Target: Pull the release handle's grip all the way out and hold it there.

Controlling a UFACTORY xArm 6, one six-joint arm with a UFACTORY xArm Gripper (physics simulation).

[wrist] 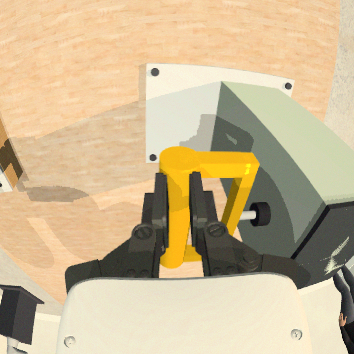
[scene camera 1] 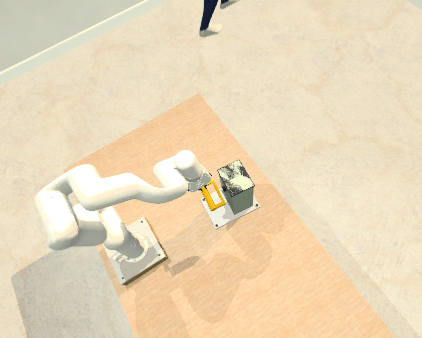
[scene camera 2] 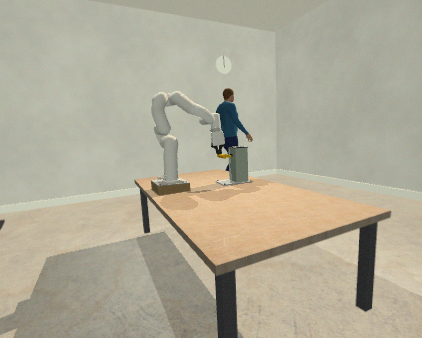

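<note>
The release handle is a yellow rectangular frame point(scene camera 1: 218, 206) point(scene camera 2: 223, 156) with a thick round grip bar point(wrist: 178, 215) on its side away from the housing. A short pale rod point(wrist: 247, 215) joins the frame to a black collar point(wrist: 262, 214) on the grey-green housing point(scene camera 1: 242, 202) point(scene camera 2: 239, 166) point(wrist: 300, 150). My gripper point(scene camera 2: 219, 152) point(wrist: 178, 187) points down and is shut on the grip bar, one black finger on each side. In the first scene view the arm's wrist hides most of the fingers. The frame stands apart from the housing, high above its white base plate point(scene camera 1: 216, 219) point(wrist: 170, 112).
The housing's base plate is bolted to the wooden table point(scene camera 1: 300, 280) point(scene camera 2: 300, 205), close to the table's far edge. The arm's base point(scene camera 1: 125, 272) point(scene camera 2: 170, 186) stands on the same table. A person point(scene camera 1: 209, 17) point(scene camera 2: 229, 117) is on the floor beyond the table.
</note>
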